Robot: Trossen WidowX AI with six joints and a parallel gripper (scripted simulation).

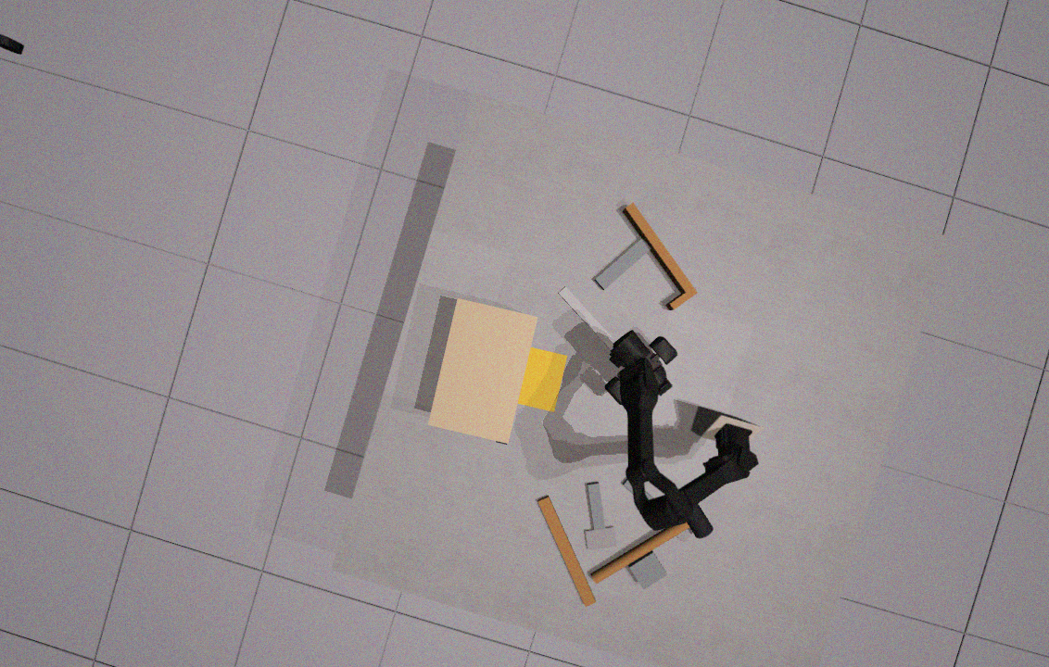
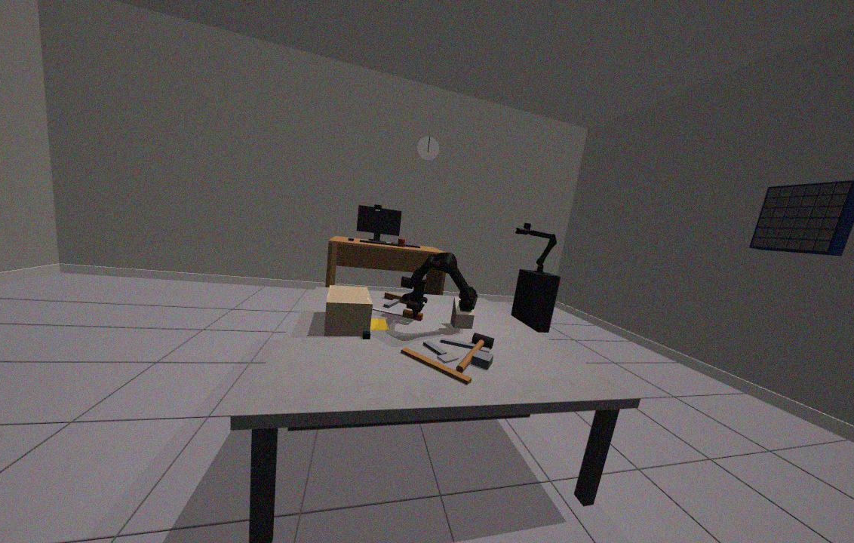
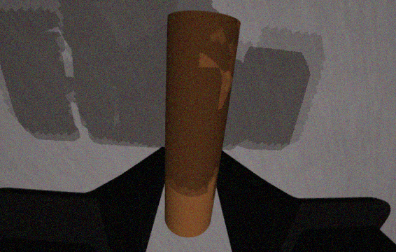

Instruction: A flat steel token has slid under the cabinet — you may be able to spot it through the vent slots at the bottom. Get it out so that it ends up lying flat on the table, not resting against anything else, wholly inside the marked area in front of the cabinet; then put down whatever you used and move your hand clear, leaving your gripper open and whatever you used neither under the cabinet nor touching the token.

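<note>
Now: the grey l-shaped bracket 410 mm to the left of my gripper tip and 20 mm behind it. From my gripper tip the other things lie so: grey bar (250 mm to the right, 100 mm ahead); wooden stick (500 mm to the left, 40 mm ahead); grey steel token (280 mm ahead, 140 mm to the left, 10 mm below).
</note>
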